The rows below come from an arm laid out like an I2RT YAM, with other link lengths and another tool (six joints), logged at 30 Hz.
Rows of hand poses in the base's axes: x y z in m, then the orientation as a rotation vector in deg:
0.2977 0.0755 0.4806 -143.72 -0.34 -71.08
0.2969 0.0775 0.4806 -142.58 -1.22 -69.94
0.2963 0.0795 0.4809 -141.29 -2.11 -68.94
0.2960 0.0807 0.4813 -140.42 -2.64 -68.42
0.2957 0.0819 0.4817 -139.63 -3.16 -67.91
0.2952 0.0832 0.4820 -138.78 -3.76 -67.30
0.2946 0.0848 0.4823 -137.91 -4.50 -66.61
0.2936 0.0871 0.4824 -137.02 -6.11 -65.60
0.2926 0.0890 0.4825 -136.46 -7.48 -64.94
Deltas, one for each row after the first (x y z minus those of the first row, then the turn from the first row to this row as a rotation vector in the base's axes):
-0.0008 0.0020 0.0000 1.06 0.26 1.28
-0.0014 0.0040 0.0003 2.19 0.38 2.59
-0.0017 0.0052 0.0007 2.91 0.38 3.39
-0.0020 0.0064 0.0011 3.57 0.39 4.15
-0.0025 0.0077 0.0014 4.28 0.44 5.02
-0.0031 0.0093 0.0017 4.98 0.52 6.00
-0.0041 0.0116 0.0018 5.50 0.69 7.65
-0.0051 0.0135 0.0019 5.69 0.78 8.92

